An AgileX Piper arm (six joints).
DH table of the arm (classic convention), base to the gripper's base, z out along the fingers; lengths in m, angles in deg. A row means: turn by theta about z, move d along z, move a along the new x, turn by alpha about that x. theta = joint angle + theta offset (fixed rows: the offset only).
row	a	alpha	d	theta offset
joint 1	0.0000	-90.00	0.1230	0.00
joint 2	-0.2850	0.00	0.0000	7.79
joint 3	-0.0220	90.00	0.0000	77.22
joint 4	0.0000	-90.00	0.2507	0.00
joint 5	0.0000	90.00	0.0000	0.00
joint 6	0.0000	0.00	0.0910	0.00
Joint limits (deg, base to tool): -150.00..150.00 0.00..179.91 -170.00..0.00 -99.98..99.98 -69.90..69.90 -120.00..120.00
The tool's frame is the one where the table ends.
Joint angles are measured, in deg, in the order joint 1, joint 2, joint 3, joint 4, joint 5, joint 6. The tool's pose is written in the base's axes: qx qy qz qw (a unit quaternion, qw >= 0); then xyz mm. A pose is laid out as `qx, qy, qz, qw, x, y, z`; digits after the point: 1 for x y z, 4 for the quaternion.
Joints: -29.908 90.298 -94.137 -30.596 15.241 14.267
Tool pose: 0.1374, 0.7203, -0.3068, 0.6067, 318.4, -197.2, 458.5
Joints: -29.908 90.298 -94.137 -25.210 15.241 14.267
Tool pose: 0.1636, 0.7188, -0.2699, 0.6194, 319.6, -195.6, 457.5
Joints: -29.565 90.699 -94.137 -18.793 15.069 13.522
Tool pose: 0.1873, 0.7183, -0.2267, 0.6306, 324.2, -192.7, 454.1
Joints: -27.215 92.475 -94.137 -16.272 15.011 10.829
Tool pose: 0.1690, 0.7341, -0.2081, 0.6238, 341.3, -182.9, 442.0
